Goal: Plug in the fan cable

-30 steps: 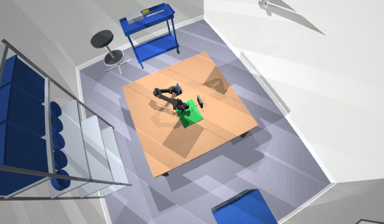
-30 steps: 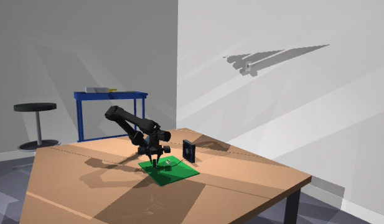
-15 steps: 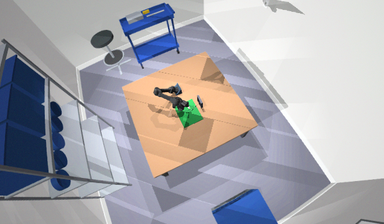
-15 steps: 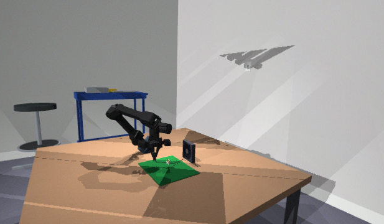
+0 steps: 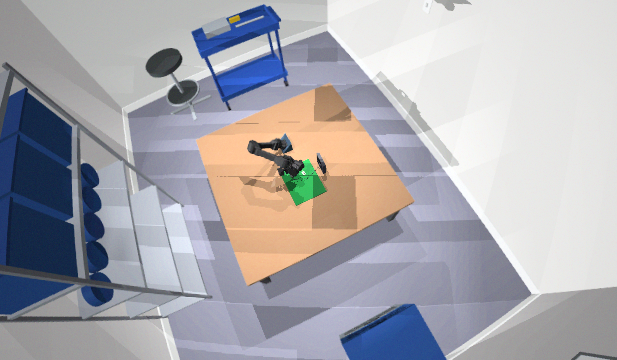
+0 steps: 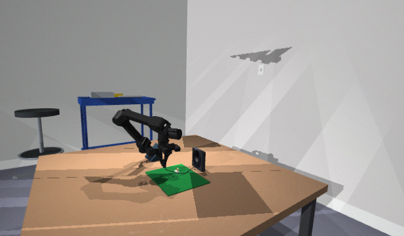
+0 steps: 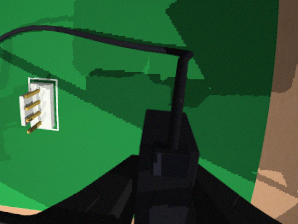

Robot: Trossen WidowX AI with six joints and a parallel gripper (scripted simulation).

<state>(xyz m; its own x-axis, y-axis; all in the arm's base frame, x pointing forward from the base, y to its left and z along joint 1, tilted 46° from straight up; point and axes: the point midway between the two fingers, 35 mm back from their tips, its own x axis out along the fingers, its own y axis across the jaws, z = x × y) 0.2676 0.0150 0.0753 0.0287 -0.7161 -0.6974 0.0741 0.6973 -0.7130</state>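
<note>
My gripper tip is 1 cm short of the white four-pin fan header, 8 cm to the right of it and 6 cm above it. The rest, counted from my gripper tip: black fan: 2 cm ahead, 22 cm to the left; then black fan plug: 1 cm ahead, 1 cm above; then green circuit board: 7 cm ahead, 5 cm to the left, 8 cm below.
</note>
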